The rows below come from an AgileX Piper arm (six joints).
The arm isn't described. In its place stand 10 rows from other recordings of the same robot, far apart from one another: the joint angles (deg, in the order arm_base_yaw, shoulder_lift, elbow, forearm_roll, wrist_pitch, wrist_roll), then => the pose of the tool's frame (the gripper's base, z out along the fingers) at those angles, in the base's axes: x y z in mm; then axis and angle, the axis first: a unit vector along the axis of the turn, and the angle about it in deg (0 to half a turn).
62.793, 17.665, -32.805, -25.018, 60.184, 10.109 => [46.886 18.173 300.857 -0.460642 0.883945 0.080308 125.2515]
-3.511, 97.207, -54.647, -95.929, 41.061, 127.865 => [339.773 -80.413 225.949 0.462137 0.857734 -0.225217 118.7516]
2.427, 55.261, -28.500, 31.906, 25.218, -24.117 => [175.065 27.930 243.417 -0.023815 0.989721 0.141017 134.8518]
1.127, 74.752, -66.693, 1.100, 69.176, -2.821 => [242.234 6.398 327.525 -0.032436 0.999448 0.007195 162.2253]
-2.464, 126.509, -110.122, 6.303, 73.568, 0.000 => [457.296 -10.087 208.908 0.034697 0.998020 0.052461 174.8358]
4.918, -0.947, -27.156, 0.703, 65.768, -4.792 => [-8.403 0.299 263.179 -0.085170 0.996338 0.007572 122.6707]
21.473, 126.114, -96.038, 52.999, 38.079, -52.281 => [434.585 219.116 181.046 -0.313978 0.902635 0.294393 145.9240]
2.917, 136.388, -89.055, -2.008, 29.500, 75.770 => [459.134 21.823 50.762 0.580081 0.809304 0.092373 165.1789]
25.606, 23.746, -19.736, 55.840, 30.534, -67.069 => [61.207 71.756 273.756 -0.476298 0.836379 0.271311 111.7987]
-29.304, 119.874, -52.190, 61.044, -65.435, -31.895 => [279.968 -240.180 120.706 0.523017 0.678405 -0.515965 126.2182]
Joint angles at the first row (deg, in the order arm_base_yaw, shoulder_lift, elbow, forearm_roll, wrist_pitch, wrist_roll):
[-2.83 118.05 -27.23 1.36 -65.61 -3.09]
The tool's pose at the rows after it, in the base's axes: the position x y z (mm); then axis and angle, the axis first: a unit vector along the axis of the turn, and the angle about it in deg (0 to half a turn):
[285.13 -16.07 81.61 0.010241 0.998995 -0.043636 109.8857]
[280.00 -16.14 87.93 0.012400 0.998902 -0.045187 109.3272]
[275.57 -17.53 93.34 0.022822 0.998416 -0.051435 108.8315]
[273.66 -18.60 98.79 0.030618 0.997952 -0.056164 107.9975]
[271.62 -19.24 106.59 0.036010 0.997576 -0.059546 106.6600]
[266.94 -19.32 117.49 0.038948 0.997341 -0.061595 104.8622]
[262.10 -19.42 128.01 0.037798 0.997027 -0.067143 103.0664]
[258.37 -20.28 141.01 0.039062 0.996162 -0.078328 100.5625]
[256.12 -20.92 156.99 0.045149 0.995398 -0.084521 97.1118]
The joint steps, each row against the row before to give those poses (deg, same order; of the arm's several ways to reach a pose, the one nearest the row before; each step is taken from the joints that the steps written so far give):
[0.00 -2.26 1.77 0.00 0.00 0.00]
[0.00 -1.88 1.31 0.22 0.00 0.00]
[0.00 -1.62 1.08 1.11 0.00 0.00]
[0.00 -1.39 0.51 0.81 0.00 0.00]
[0.00 -1.92 0.55 0.51 0.00 0.00]
[0.00 -2.92 1.11 0.23 0.00 0.00]
[0.00 -2.90 1.05 0.23 0.00 -0.50]
[0.00 -3.27 0.65 0.72 0.00 -0.85]
[0.00 -3.64 0.12 0.52 0.00 -0.19]

